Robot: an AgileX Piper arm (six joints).
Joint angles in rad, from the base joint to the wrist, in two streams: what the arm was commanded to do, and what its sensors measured. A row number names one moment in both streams.
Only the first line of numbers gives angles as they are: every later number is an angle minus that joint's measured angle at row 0.
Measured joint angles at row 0: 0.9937 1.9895 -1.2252 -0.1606 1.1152 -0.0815
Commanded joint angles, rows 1 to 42: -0.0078 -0.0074 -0.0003 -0.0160 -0.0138 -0.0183; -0.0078 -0.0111 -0.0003 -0.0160 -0.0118 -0.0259; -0.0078 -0.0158 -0.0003 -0.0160 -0.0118 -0.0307; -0.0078 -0.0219 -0.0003 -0.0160 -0.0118 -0.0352; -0.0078 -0.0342 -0.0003 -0.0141 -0.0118 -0.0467; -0.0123 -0.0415 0.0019 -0.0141 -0.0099 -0.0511; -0.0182 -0.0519 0.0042 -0.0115 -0.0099 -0.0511; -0.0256 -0.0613 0.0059 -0.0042 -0.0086 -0.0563; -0.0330 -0.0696 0.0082 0.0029 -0.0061 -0.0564; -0.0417 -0.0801 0.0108 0.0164 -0.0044 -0.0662; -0.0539 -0.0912 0.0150 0.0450 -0.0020 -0.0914; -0.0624 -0.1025 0.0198 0.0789 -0.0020 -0.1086; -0.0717 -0.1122 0.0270 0.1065 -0.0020 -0.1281; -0.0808 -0.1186 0.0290 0.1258 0.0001 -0.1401; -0.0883 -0.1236 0.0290 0.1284 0.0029 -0.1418; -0.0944 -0.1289 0.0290 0.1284 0.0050 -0.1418; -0.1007 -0.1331 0.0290 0.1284 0.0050 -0.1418; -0.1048 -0.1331 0.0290 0.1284 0.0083 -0.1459; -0.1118 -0.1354 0.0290 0.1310 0.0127 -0.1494; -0.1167 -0.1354 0.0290 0.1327 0.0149 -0.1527; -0.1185 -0.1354 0.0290 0.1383 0.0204 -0.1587; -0.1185 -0.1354 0.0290 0.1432 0.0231 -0.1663; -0.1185 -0.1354 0.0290 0.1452 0.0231 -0.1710; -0.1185 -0.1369 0.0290 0.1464 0.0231 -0.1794; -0.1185 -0.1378 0.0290 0.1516 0.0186 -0.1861; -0.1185 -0.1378 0.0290 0.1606 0.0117 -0.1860; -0.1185 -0.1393 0.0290 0.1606 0.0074 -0.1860; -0.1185 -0.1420 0.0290 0.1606 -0.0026 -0.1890; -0.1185 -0.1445 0.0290 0.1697 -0.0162 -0.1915; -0.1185 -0.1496 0.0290 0.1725 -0.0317 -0.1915; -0.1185 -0.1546 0.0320 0.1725 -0.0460 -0.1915; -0.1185 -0.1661 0.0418 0.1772 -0.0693 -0.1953; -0.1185 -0.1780 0.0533 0.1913 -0.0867 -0.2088; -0.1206 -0.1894 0.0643 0.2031 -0.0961 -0.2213; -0.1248 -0.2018 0.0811 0.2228 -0.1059 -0.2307; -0.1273 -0.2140 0.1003 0.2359 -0.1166 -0.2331; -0.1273 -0.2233 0.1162 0.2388 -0.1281 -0.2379; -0.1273 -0.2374 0.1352 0.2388 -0.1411 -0.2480; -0.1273 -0.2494 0.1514 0.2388 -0.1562 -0.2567; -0.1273 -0.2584 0.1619 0.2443 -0.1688 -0.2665; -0.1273 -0.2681 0.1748 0.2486 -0.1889 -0.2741; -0.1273 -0.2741 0.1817 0.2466 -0.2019 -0.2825
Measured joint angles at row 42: -0.1157 -0.2347 0.1445 0.2361 -0.1438 -0.2410
